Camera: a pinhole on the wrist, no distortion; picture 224 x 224 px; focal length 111.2 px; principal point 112.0 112.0 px. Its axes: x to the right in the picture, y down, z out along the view. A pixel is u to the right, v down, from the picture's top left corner.
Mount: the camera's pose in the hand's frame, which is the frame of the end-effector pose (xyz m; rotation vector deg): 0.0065 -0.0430 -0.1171 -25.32 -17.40 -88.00
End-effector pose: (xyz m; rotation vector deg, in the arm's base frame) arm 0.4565 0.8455 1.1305 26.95 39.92 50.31
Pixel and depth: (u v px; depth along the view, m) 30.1 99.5 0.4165
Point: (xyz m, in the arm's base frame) 0.3100 1.0619 1.4805
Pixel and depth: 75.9 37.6 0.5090
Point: 0.3495 0.7706 1.6493
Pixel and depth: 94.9 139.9 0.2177
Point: 0.4861 0.9528 1.1949
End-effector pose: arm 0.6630 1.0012 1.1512 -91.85 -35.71 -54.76
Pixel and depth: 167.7 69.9 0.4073
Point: 0.6667 1.3572 1.0583
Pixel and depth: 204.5 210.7 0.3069
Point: 0.7831 1.2460 1.4691
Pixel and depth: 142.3 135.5 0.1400
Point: 0.6837 1.0211 1.1980
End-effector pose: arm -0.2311 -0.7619 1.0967 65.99 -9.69 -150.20
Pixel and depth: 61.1 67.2 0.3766
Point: -0.2093 -1.0010 1.3417
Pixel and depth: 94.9 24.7 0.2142
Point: -0.1736 -0.8036 1.2652
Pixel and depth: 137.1 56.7 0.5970
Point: -0.4223 -0.8049 1.6249
